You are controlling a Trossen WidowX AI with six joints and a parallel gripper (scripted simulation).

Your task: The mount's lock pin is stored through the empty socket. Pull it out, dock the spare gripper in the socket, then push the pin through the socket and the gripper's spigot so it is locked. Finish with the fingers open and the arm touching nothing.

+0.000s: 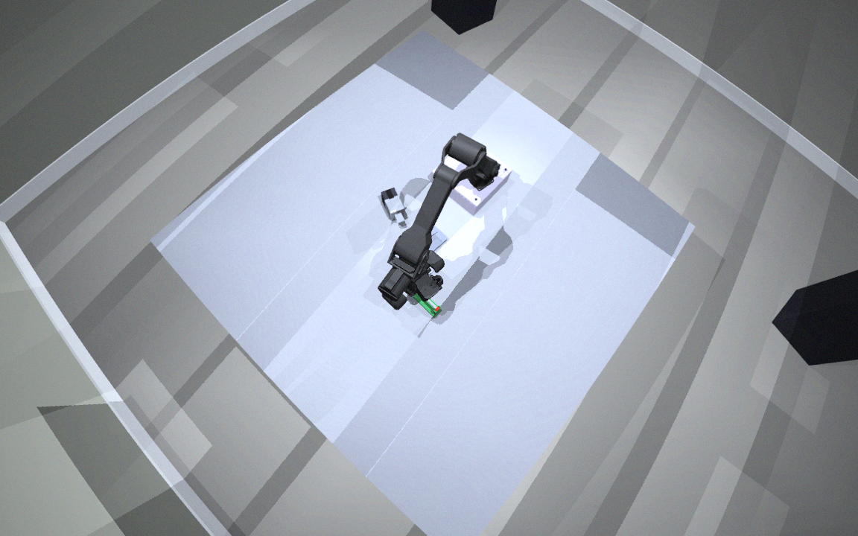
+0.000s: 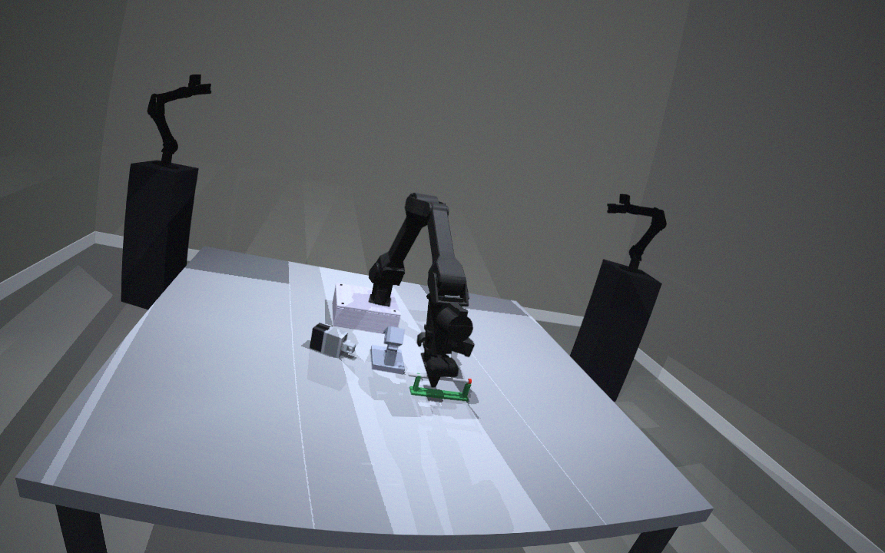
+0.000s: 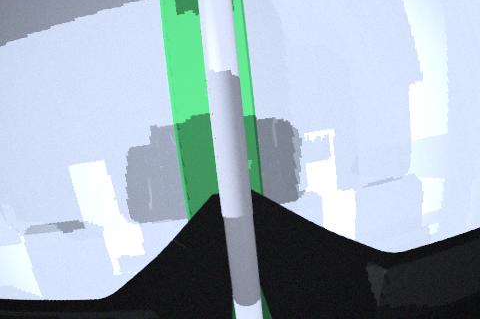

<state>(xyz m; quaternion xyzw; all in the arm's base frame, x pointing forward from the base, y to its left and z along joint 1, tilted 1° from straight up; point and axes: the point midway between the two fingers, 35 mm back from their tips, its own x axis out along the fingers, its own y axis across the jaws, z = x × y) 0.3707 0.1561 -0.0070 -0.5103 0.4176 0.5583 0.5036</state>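
Right now my gripper tip is 20 mm to the right of the cradle and 10 mm past it. The rest, counted from my gripper tip: spare gripper (250 mm to the right, 110 mm behind, 10 mm above); then socket (110 mm to the right, 110 mm behind, 30 mm above).
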